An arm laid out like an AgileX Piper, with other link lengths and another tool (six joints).
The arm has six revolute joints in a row. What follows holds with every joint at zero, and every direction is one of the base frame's.
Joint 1 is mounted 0.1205 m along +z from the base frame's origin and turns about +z.
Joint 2 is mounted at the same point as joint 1 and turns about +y.
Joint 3 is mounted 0.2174 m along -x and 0.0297 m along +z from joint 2 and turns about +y.
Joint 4 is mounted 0.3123 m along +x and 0.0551 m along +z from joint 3 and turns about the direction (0.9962, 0, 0.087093).
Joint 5 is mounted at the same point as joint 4 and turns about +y.
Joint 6 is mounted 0.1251 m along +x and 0.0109 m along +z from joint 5 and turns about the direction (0.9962, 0, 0.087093).
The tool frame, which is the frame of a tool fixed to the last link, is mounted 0.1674 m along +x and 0.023 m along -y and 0.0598 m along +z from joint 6; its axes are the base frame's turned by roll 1.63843, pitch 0.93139 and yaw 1.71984 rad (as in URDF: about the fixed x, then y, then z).
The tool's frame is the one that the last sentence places.
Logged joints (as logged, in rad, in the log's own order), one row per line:
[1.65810, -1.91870, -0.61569, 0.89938, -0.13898, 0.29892]
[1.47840, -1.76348, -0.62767, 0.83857, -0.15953, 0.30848]
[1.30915, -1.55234, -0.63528, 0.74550, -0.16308, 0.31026]
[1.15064, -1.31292, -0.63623, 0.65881, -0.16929, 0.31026]
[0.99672, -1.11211, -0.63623, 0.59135, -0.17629, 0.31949]
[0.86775, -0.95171, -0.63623, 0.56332, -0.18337, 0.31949]
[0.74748, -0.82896, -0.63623, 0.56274, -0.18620, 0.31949]
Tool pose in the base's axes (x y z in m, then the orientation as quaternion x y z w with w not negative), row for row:
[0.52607, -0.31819, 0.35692, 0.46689, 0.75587, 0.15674, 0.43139]
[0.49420, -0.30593, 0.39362, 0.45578, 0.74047, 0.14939, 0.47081]
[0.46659, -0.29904, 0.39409, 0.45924, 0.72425, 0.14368, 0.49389]
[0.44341, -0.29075, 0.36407, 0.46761, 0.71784, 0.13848, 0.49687]
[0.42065, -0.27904, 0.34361, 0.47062, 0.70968, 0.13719, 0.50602]
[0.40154, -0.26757, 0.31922, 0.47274, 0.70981, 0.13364, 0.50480]
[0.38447, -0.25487, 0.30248, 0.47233, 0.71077, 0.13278, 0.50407]
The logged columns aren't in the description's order. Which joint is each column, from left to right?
Columns, left to right: joint 2, joint 3, joint 1, joint 5, joint 6, joint 4.
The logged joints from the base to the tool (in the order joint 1, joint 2, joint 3, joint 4, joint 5, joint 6), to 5 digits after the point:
[-0.61569, 1.65810, -1.91870, 0.29892, 0.89938, -0.13898]
[-0.62767, 1.47840, -1.76348, 0.30848, 0.83857, -0.15953]
[-0.63528, 1.30915, -1.55234, 0.31026, 0.74550, -0.16308]
[-0.63623, 1.15064, -1.31292, 0.31026, 0.65881, -0.16929]
[-0.63623, 0.99672, -1.11211, 0.31949, 0.59135, -0.17629]
[-0.63623, 0.86775, -0.95171, 0.31949, 0.56332, -0.18337]
[-0.63623, 0.74748, -0.82896, 0.31949, 0.56274, -0.18620]

